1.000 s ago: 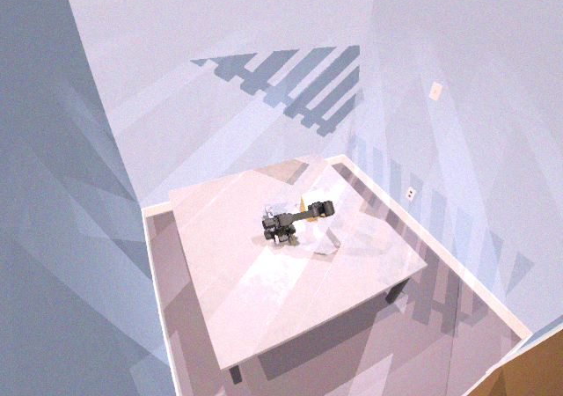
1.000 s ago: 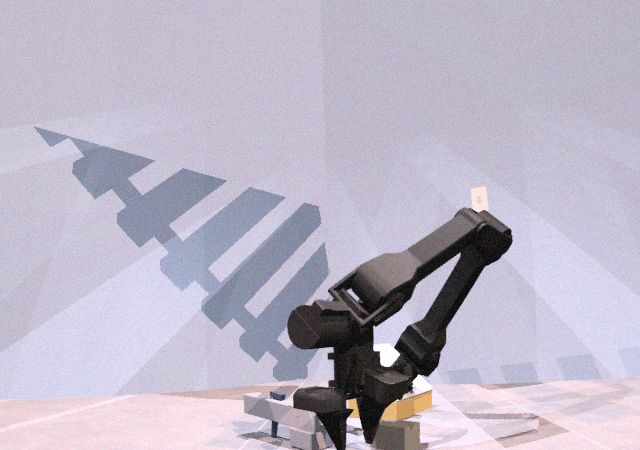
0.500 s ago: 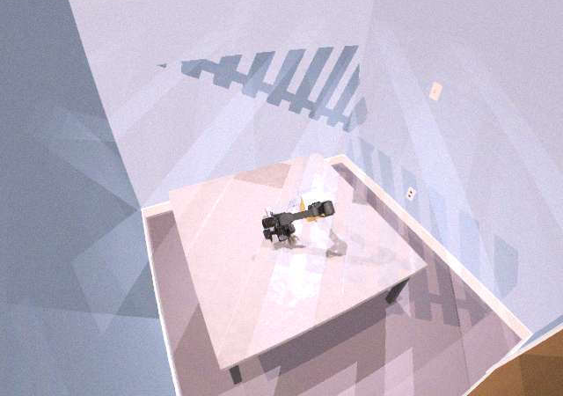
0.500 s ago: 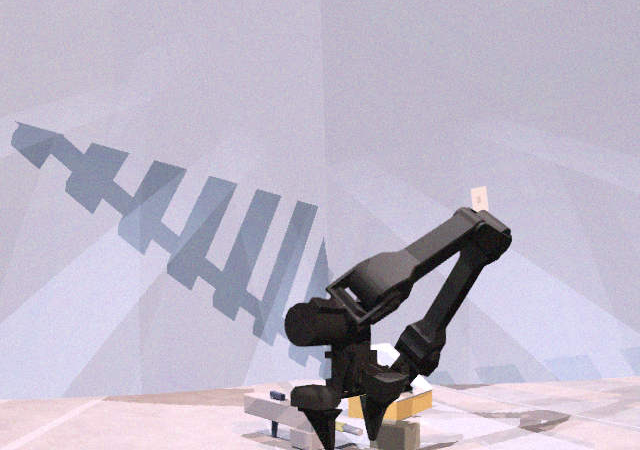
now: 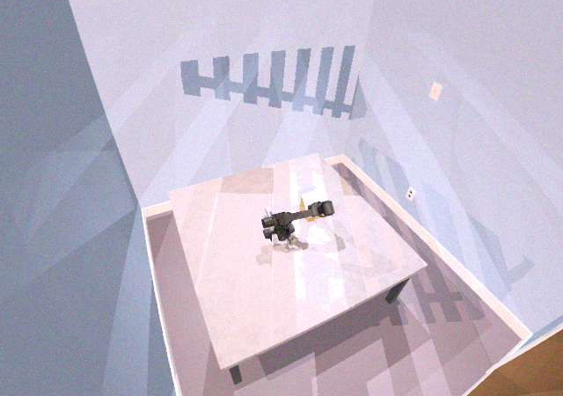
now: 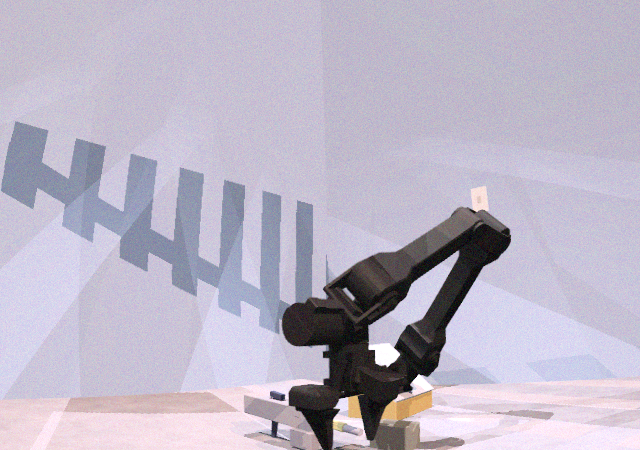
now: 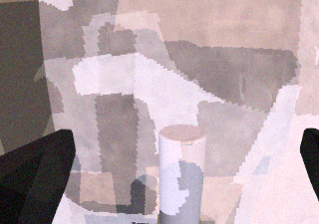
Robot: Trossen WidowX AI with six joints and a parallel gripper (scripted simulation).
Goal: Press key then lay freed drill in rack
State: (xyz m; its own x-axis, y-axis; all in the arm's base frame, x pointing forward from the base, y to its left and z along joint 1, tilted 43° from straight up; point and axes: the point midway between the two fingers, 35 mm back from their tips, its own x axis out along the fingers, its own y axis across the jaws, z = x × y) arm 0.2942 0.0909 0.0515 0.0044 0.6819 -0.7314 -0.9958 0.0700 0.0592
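Now: gripper tip 50 mm to the left of the drill, 30 mm below it and 10 mm past it. The rest, counted from my gripper tip: dark blue part: 170 mm to the right, 30 mm above, 20 mm behind.
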